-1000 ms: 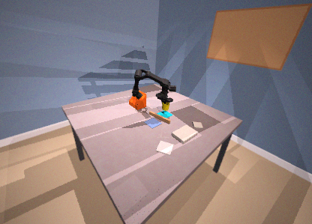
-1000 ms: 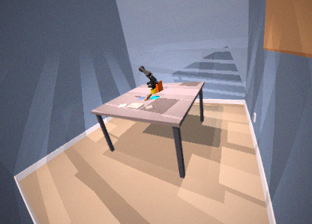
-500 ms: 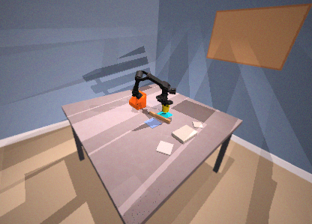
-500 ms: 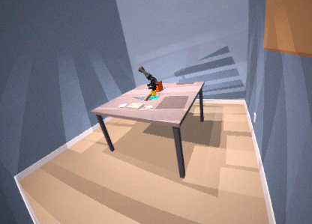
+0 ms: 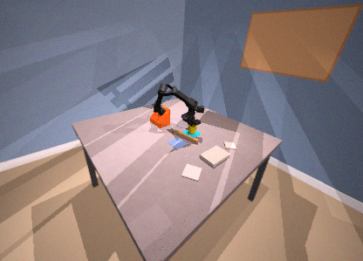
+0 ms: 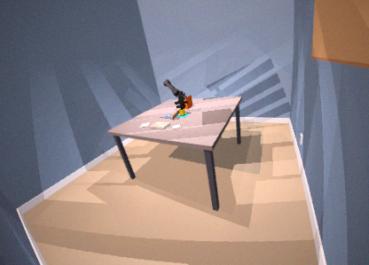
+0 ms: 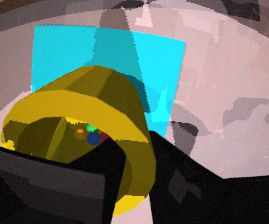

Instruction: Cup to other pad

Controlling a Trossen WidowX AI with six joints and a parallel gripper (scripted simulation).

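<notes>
Right now my gripper tip is 20 mm short of the yellow cup. From my gripper tip the other things lie so: wooden bar 90 mm to the right, 60 mm ahead, 40 mm below; then light blue pad 180 mm to the right, 90 mm ahead, 50 mm below; then cyan pad 50 mm below, 30 mm ahead.
</notes>
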